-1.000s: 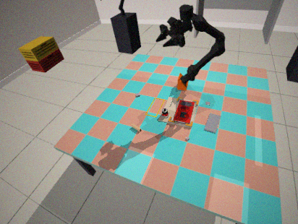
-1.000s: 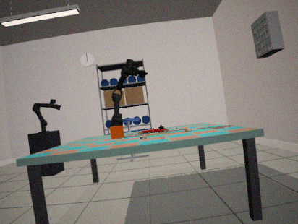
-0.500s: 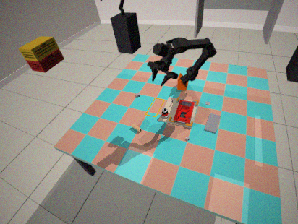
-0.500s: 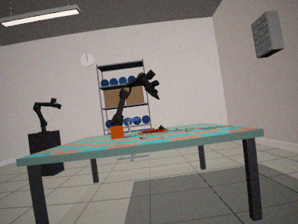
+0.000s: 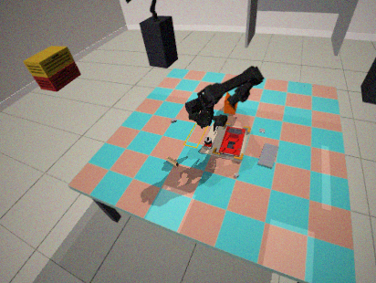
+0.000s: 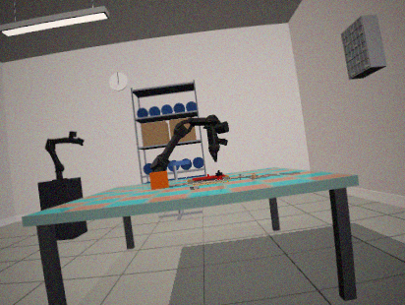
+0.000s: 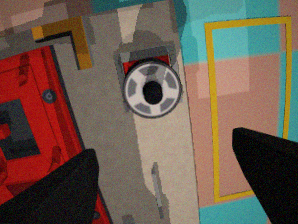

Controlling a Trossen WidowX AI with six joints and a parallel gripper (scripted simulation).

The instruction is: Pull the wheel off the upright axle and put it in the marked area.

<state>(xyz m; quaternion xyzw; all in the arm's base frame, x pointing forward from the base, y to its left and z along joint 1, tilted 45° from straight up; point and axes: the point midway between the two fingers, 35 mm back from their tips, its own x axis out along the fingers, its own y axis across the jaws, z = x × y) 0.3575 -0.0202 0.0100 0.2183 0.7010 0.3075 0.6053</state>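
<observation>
Now: gripper tip 7 cm above the wheel and 1 cm short of it. Also, from my gripper tip: small tan stick 19 cm ahead, 12 cm to the right, 10 cm below; then upright axle 8 cm below, 1 cm ahead.
</observation>
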